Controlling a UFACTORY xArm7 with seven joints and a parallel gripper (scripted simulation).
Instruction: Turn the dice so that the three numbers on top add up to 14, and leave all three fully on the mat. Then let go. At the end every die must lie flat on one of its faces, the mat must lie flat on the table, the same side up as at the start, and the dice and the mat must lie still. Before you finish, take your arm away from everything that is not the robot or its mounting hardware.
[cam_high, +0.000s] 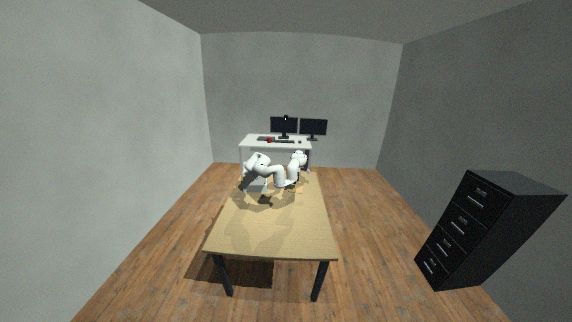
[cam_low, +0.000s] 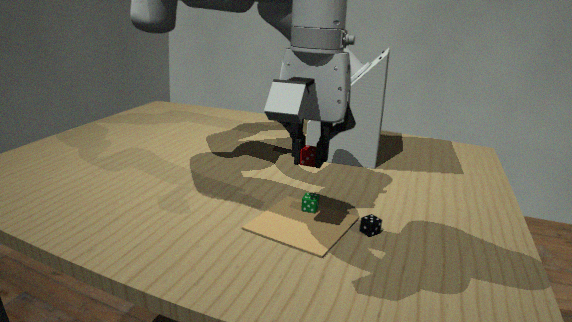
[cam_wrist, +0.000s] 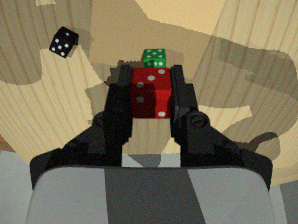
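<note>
The tan mat is 12 cm below my hand. Also, from my hand: red die 1 cm below; green die 11 cm below, 4 cm behind; black die 11 cm to the left, 11 cm below.
</note>
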